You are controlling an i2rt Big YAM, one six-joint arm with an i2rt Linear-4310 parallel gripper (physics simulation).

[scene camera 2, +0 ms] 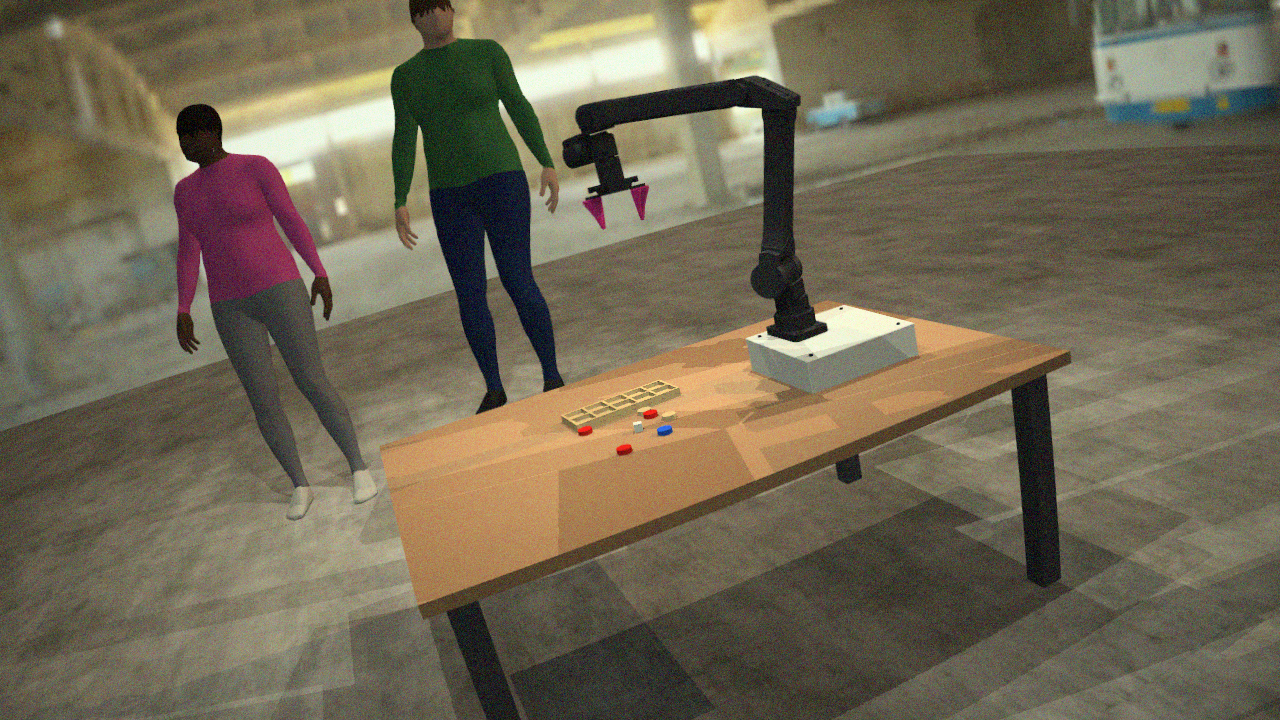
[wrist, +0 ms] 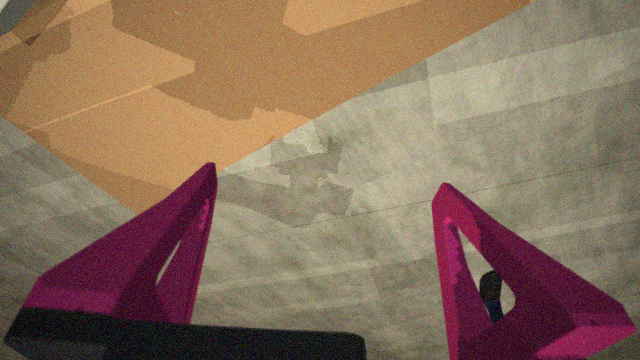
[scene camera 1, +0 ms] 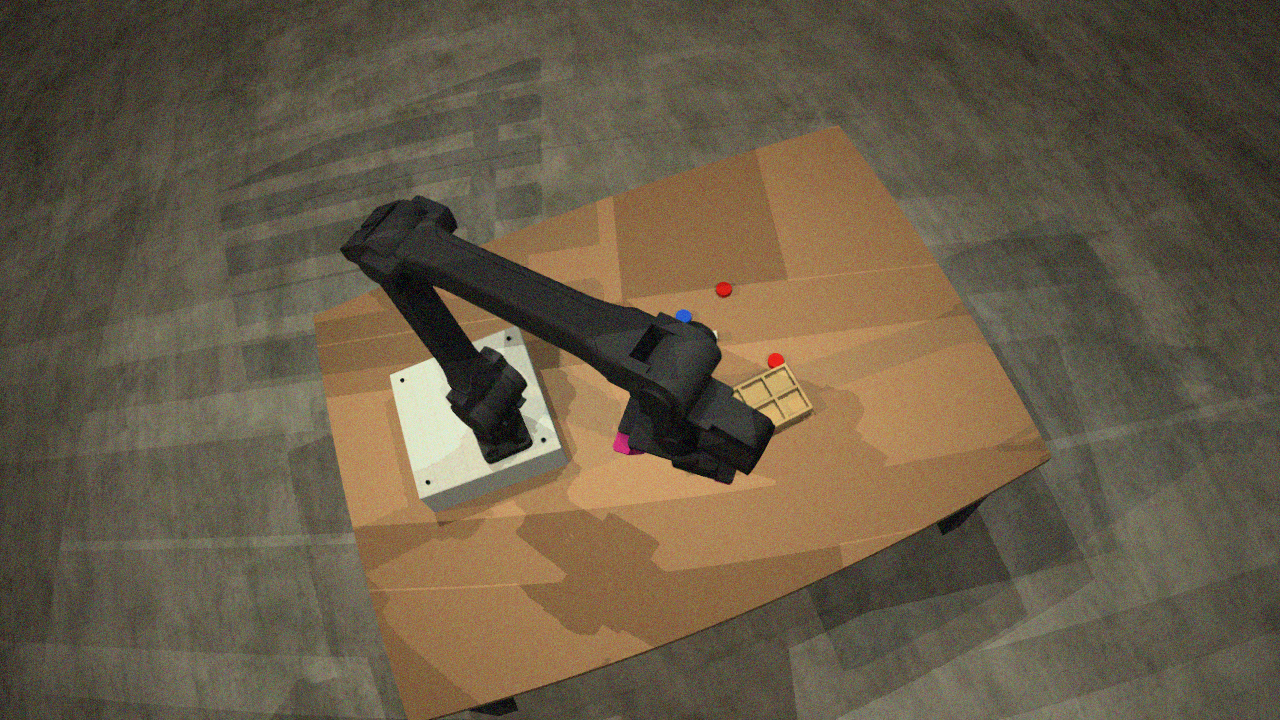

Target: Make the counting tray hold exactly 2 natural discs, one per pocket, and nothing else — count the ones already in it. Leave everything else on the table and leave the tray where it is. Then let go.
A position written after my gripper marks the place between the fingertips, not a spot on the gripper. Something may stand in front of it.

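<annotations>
A counting tray (scene camera 1: 776, 393) is resting on the table. My gripper (scene camera 1: 682, 459) is open, and it holds nothing.
</annotations>
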